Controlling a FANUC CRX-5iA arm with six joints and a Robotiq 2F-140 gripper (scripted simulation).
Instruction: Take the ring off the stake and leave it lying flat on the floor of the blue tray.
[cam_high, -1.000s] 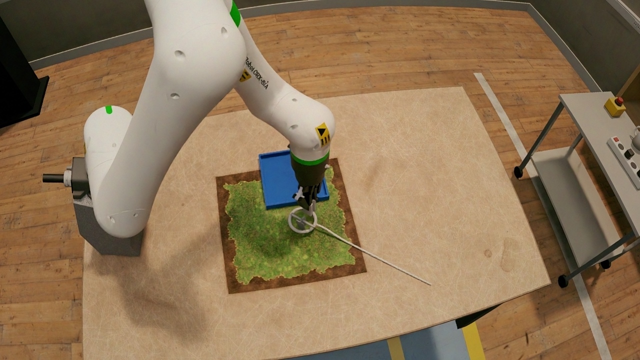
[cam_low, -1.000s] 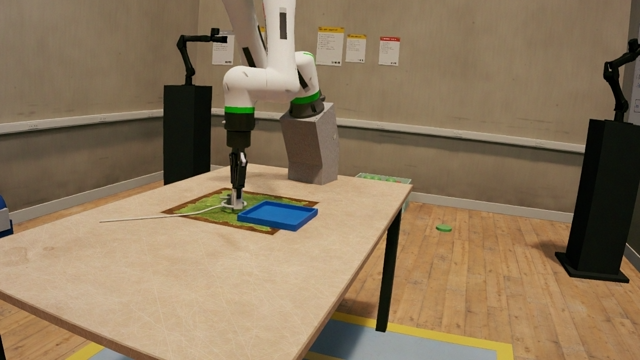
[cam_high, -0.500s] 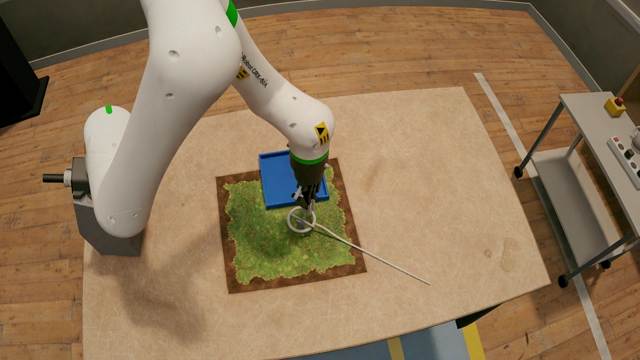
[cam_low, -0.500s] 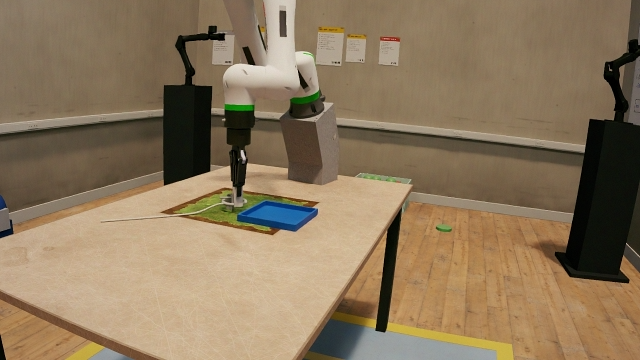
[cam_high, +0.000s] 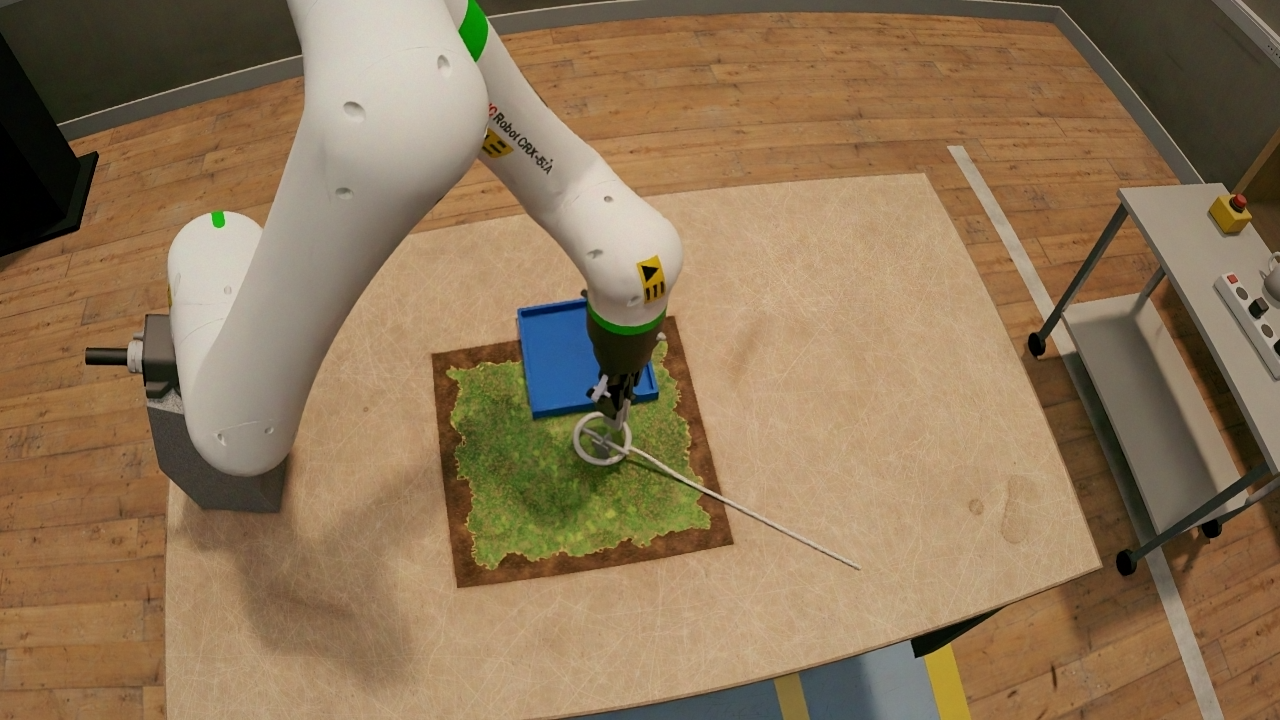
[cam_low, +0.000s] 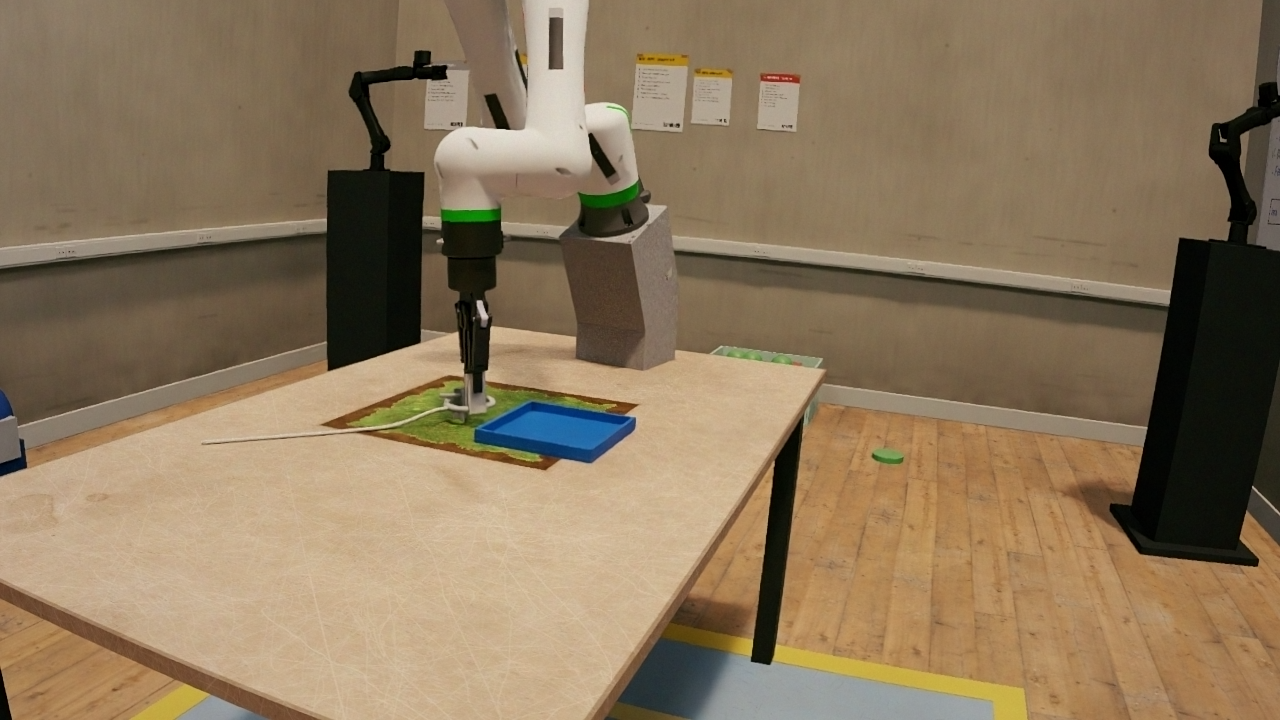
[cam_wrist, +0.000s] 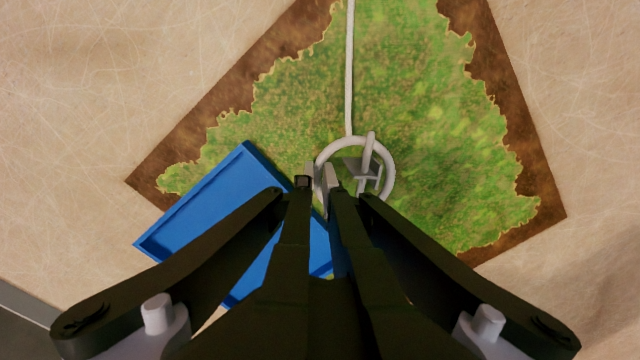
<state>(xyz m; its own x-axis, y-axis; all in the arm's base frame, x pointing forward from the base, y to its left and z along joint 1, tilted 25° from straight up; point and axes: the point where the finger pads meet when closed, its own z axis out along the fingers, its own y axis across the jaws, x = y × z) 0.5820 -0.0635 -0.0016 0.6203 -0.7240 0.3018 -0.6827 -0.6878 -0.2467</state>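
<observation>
Right now the white ring is 30 mm below my hand, 30 mm behind it and 20 mm to the right of it. The rest, counted from my hand: grey T-topped stake: 40 mm to the right, 30 mm below, 30 mm behind; mat: 70 mm below, 70 mm behind, 10 mm to the right; blue tray: 140 mm to the left, 50 mm below, 10 mm behind.
</observation>
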